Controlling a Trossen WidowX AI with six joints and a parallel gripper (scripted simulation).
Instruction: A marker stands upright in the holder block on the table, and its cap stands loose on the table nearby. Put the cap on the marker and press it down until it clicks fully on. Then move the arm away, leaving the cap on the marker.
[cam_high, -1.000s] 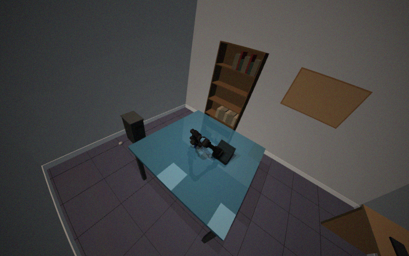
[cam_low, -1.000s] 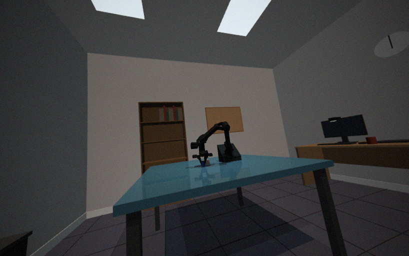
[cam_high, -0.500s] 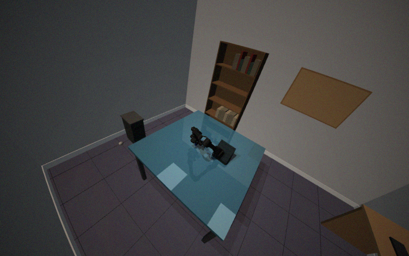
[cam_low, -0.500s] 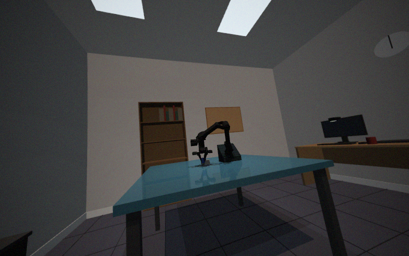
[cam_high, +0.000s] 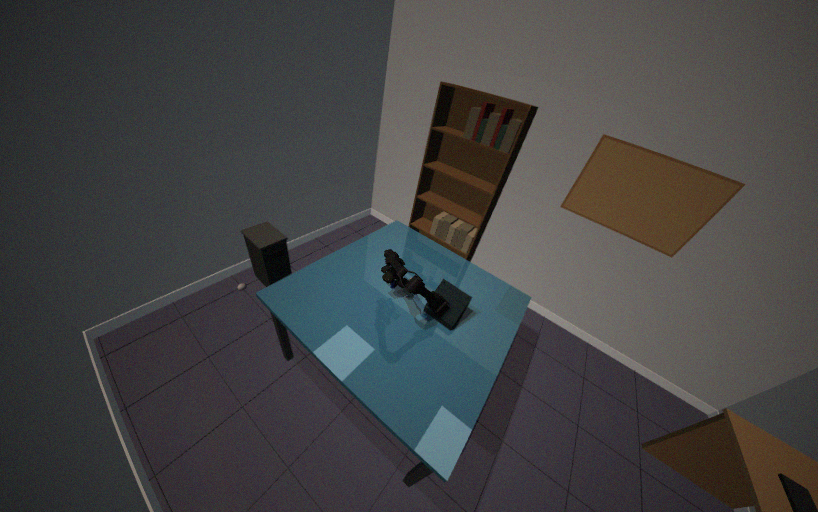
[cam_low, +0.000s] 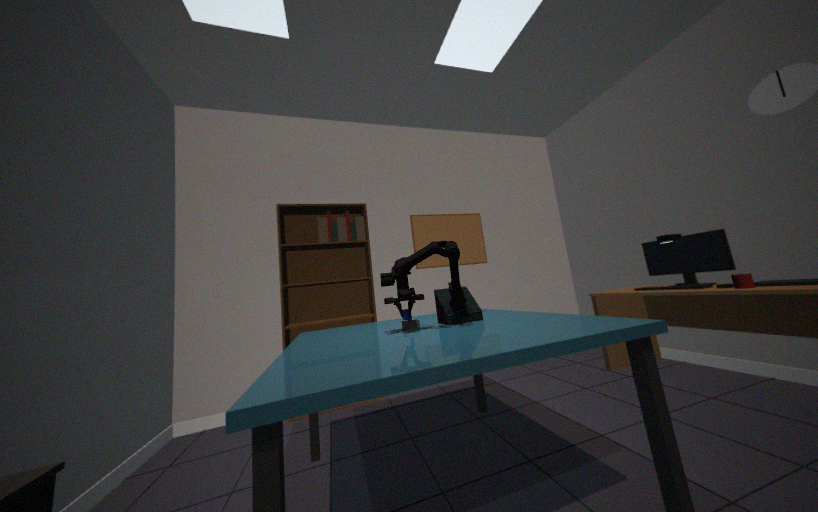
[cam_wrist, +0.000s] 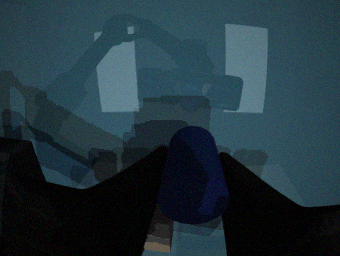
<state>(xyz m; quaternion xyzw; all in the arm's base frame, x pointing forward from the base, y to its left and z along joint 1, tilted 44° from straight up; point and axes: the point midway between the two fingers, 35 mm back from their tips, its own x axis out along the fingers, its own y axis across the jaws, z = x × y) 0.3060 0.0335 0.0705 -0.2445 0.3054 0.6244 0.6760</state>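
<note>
Now: gripper tip 140 mm to the left of the holder block, 60 mm past it and 50 mm above it. The rest, counted from my gripper tip: blue marker cap: 10 mm above.
</note>
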